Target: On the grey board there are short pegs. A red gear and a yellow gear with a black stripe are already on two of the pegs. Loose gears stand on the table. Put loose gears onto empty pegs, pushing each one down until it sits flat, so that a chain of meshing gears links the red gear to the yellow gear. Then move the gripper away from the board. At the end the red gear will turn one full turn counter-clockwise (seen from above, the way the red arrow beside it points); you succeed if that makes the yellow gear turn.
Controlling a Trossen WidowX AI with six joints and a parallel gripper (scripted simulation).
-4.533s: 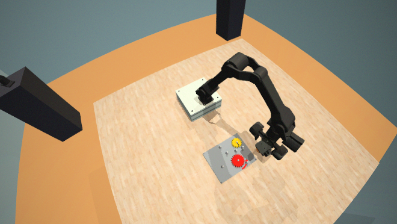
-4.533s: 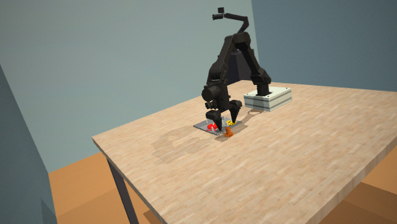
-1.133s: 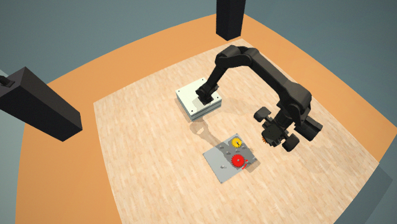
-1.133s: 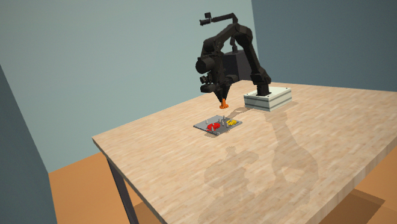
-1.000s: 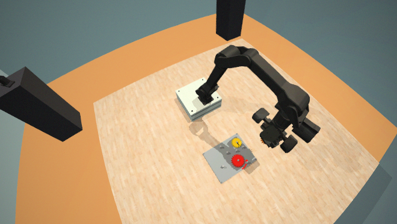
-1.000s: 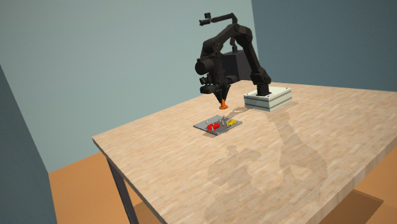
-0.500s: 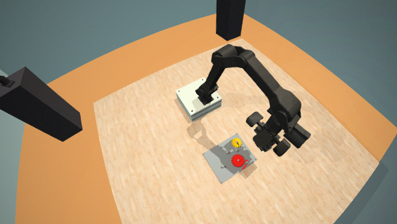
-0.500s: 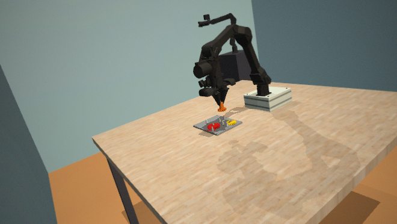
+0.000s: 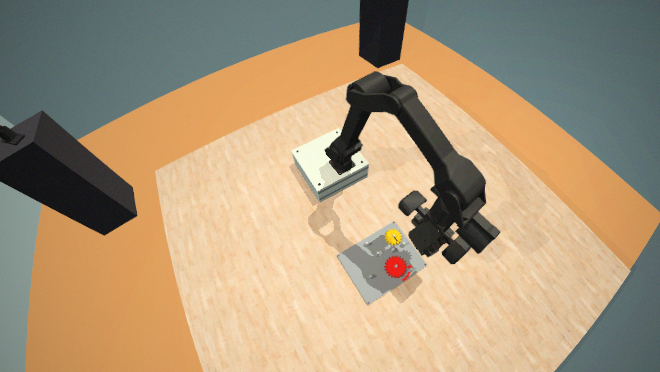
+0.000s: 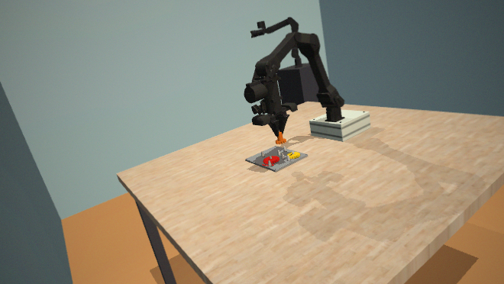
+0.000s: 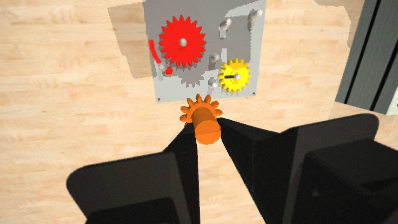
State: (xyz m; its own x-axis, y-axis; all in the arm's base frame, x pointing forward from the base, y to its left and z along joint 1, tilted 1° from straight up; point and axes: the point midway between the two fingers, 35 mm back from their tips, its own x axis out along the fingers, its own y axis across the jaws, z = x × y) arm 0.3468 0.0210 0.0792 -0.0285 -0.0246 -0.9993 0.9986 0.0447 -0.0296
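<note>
The red gear is 7 cm to the right of my gripper tip and 11 cm below it. From my gripper tip the other things lie so: red arrow (4 cm ahead, 6 cm to the right, 12 cm below); orange gear (1 cm below).
</note>
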